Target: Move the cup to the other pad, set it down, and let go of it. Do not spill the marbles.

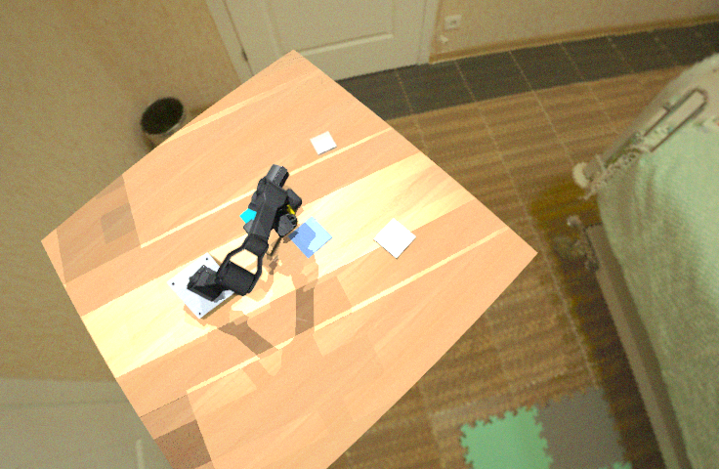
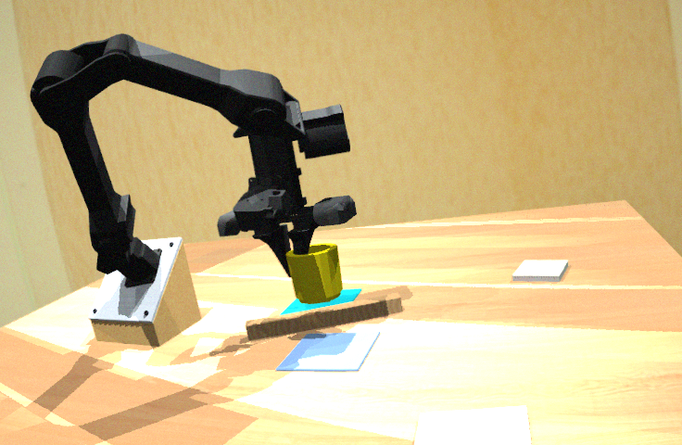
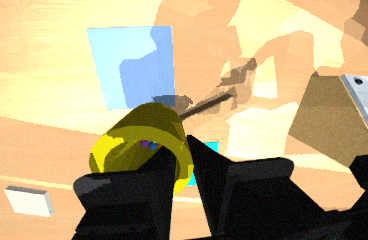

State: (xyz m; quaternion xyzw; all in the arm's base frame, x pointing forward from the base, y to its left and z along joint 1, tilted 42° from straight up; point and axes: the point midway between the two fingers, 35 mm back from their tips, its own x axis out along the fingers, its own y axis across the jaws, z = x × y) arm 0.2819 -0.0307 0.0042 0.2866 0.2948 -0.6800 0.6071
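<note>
The cyan pad lies 12 cm to the left of my gripper tip, 9 cm below it and 2 cm behind it. The rest, counted from my gripper tip: yellow cup 2 cm ahead; wooden bar 8 cm below, 2 cm to the left, 2 cm ahead; blue marble 3 cm ahead, 2 cm to the left, 2 cm below.
</note>
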